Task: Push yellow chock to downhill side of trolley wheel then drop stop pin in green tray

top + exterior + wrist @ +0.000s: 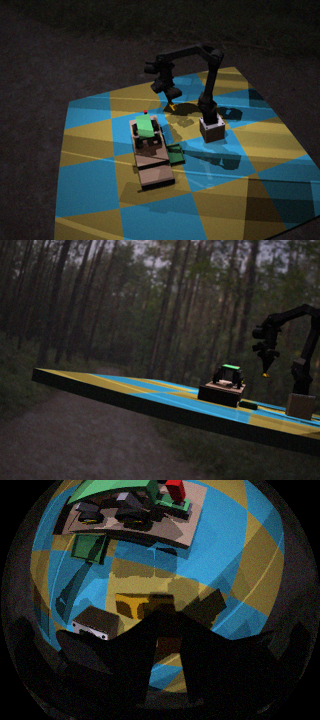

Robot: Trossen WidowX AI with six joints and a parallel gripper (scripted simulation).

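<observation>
My gripper tip is now 20 mm to the right of the yellow chock, 10 mm past it and 10 mm above it. From my gripper tip the other things lie so: red-headed stop pin 130 mm ahead, 40 mm below, 30 mm to the left; then green tray 220 mm to the left, 180 mm below, 20 mm ahead; then trolley 140 mm to the left, 140 mm ahead, 60 mm below.
</observation>
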